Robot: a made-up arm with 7 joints.
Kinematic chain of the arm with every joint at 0, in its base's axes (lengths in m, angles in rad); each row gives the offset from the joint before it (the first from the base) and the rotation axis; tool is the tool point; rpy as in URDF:
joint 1: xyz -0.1 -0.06 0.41 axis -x
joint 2: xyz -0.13 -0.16 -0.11 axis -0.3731 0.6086 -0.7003
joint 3: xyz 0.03 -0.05 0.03 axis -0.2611 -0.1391 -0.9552
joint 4: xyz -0.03 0 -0.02 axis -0.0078 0.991 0.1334
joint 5: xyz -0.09 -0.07 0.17 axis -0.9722 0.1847 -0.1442
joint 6: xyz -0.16 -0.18 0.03 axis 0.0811 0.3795 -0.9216
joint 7: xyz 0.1 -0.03 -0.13 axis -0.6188 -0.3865 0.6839
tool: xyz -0.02 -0.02 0.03 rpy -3.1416 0 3.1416
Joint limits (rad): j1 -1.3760..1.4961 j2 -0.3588..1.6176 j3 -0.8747..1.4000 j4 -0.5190..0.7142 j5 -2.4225..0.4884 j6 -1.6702..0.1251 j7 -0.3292..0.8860
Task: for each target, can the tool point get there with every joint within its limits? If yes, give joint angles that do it. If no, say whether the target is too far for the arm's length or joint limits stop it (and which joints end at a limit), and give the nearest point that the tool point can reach.
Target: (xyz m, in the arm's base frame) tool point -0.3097 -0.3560 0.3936
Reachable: yes | joints 0.1433 0.1617 -0.6332 -0.2473 -1.8194 -1.1797 0.4128
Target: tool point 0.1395 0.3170 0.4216
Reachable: no: joint limits stop it (at a limit: joint 1, joint 2, joint 4, joint 5, joint 6, joint 7) | nearest point -0.0264 0.1843 0.4465 | short by 0.214 m
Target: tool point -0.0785 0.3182 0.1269
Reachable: no: joint limits stop it (at a limit: joint 1, joint 4, joint 5, joint 6, joint 7) | nearest point -0.1302 0.1573 0.1551 | short by 0.171 m
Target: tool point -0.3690 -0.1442 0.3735
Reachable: yes | joints -0.2477 0.2033 1.1260 0.0922 -0.8042 -1.4078 0.0346
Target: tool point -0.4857 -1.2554 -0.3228
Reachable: no: too far | nearest point -0.3014 -0.6129 0.0711 | short by 0.776 m
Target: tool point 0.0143 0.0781 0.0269
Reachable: no: joint limits stop it (at a limit: joint 1, joint 2, joint 3, joint 4, joint 7) | nearest point -0.0757 0.0932 -0.0229 | short by 0.104 m
